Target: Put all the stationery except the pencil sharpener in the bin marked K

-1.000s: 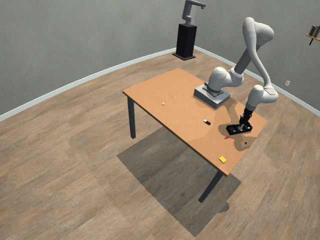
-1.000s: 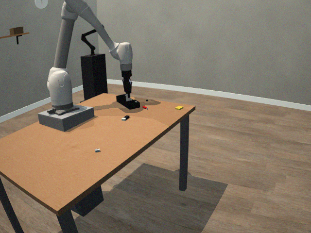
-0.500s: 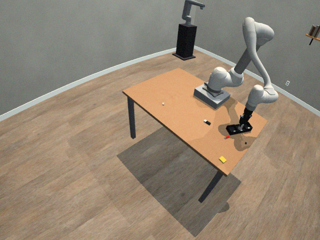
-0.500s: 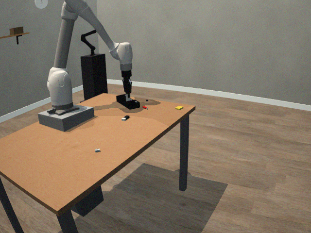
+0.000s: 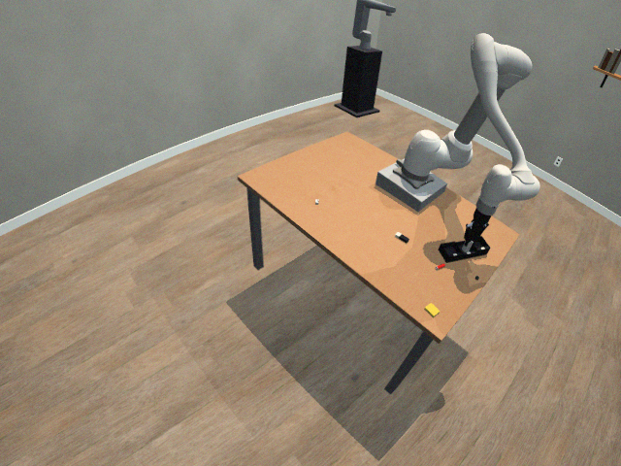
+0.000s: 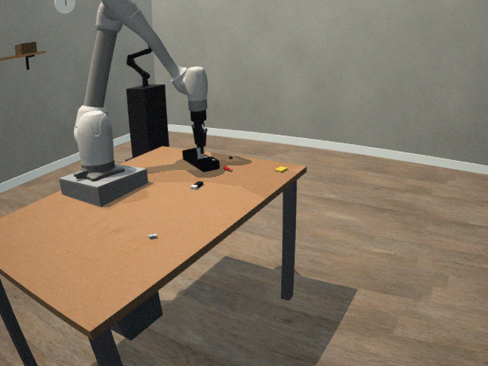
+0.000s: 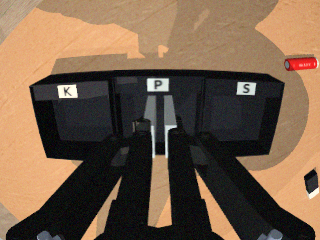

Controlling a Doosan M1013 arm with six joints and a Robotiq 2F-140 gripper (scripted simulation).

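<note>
Right now my hand is 30 mm above the black three-compartment bin. From my hand the other things lie so: black-and-white eraser 260 mm to the right, 190 mm ahead, 50 mm below; then small red cylinder 180 mm ahead, 50 mm below, 20 mm to the right; then small black round thing 130 mm to the left, 80 mm ahead, 50 mm below.
</note>
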